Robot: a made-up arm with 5 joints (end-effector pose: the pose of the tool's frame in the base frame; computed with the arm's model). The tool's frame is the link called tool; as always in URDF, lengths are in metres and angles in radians. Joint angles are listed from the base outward.
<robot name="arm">
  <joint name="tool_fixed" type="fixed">
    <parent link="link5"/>
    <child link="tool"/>
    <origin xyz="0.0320 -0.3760 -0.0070"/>
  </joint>
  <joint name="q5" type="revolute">
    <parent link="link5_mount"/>
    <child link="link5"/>
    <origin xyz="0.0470 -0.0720 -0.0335" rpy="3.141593 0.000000 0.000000"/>
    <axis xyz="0 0 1"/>
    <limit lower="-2.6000" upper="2.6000" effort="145" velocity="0.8"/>
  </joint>
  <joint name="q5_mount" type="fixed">
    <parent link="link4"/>
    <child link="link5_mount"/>
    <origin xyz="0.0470 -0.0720 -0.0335"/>
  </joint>
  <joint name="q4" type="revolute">
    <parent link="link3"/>
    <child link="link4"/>
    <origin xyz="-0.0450 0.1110 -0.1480" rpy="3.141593 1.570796 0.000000"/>
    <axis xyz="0 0 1"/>
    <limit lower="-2.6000" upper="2.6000" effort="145" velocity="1.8"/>
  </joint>
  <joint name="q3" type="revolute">
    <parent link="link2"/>
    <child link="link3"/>
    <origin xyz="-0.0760 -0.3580 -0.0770" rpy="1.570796 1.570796 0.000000"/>
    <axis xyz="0 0 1"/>
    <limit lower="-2.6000" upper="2.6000" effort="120" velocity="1.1"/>
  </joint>
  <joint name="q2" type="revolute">
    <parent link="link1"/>
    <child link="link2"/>
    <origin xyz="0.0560 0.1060 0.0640"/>
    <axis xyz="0 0 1"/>
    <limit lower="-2.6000" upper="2.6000" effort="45" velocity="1.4"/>
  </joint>
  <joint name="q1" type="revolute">
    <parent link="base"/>
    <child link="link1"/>
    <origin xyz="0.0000 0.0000 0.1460" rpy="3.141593 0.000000 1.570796"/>
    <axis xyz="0 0 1"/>
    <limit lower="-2.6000" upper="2.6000" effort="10" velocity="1.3"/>
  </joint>
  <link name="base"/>
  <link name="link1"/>
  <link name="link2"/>
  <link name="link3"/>
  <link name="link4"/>
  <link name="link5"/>
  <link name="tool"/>
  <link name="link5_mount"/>
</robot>
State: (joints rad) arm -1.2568 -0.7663 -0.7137 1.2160 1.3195
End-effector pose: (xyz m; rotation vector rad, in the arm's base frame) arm 0.2468 0.2795 -0.0246 0.4943 0.7057 2.0199
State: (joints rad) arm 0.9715 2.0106 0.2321 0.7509 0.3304
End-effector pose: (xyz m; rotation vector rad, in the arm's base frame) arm 0.2281 0.2384 0.2206 0.0962 -0.3225 2.8626
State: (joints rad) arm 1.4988 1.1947 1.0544 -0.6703 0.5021
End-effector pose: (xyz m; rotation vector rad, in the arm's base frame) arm -0.0483 -0.1765 0.0222 0.4089 1.0792 -1.3664
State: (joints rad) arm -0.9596 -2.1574 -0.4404 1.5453 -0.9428
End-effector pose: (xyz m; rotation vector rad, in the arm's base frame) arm 0.3279 -0.0776 0.3004 -0.4222 0.1489 0.6186
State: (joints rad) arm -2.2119 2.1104 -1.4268 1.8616 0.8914
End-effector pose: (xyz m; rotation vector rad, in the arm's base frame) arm -0.4844 -0.1156 -0.0954 1.2603 0.7484 -0.7127
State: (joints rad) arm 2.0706 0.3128 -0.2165 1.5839 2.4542
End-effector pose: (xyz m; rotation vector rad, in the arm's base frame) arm -0.3672 -0.0842 0.1301 -0.0134 -0.2382 -1.5067
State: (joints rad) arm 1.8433 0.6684 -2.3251 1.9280 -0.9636
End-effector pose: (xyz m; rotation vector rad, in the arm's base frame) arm 0.0290 0.2718 0.3885 -2.3244 -0.4469 0.4360
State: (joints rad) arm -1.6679 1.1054 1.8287 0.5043 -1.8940
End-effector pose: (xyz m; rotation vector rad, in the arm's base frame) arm -0.2568 -0.2276 -0.2769 -0.1834 -2.0234 -1.2433
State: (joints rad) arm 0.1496 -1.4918 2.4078 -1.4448 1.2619
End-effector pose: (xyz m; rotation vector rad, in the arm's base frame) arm 0.5467 -0.2786 -0.2384 2.0731 -1.6842 -0.9226
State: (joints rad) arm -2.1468 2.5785 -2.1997 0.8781 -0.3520
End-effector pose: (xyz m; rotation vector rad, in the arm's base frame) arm -0.4831 0.1520 0.1298 2.1731 0.9167 -0.8869
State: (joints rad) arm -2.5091 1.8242 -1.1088 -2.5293 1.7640
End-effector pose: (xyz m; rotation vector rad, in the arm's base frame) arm -0.6726 -0.4521 0.3187 0.2738 1.1518 -1.1610
